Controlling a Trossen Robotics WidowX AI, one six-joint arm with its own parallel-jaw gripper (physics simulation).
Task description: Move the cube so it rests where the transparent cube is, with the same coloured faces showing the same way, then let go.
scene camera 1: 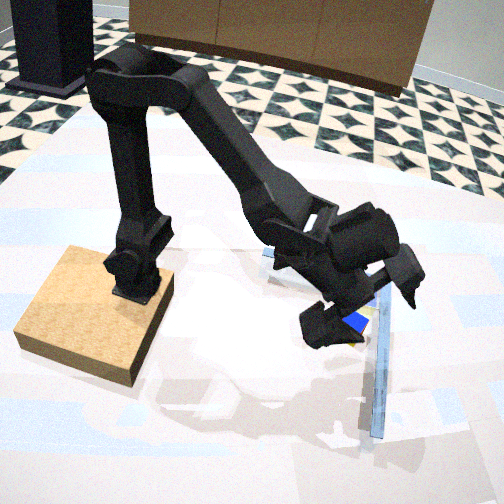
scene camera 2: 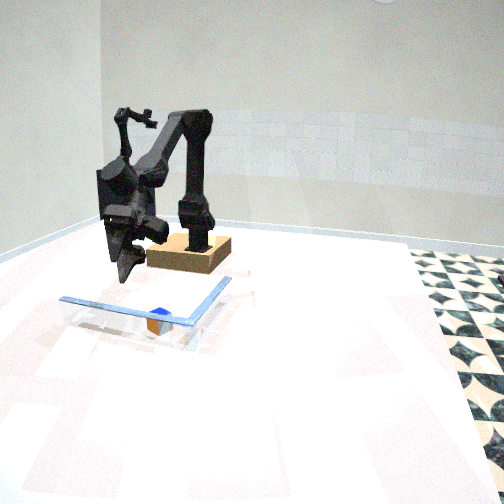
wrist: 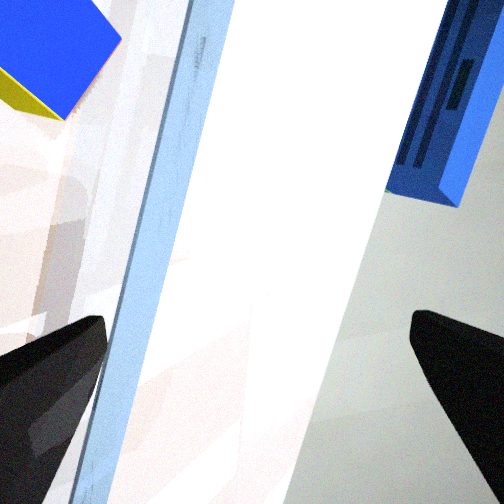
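Note:
The cube (scene camera 1: 354,325) has a blue face and a yellow face showing; it sits on the white table beside a pale blue transparent L-shaped wall (scene camera 1: 380,370). In scene camera 2 it (scene camera 2: 158,319) shows blue on top and orange on the side, in the wall's corner. The wrist view shows it (wrist: 50,55) at the top left, left of the wall (wrist: 160,240). My gripper (scene camera 1: 365,305) hovers above the cube, open and empty, its fingertips (wrist: 250,400) straddling the wall. I cannot make out the transparent target cube.
The arm's base stands on a wooden block (scene camera 1: 95,310) at the left. A blue slotted object (wrist: 445,110) shows at the wrist view's top right. Checkered floor (scene camera 1: 400,110) lies beyond the table.

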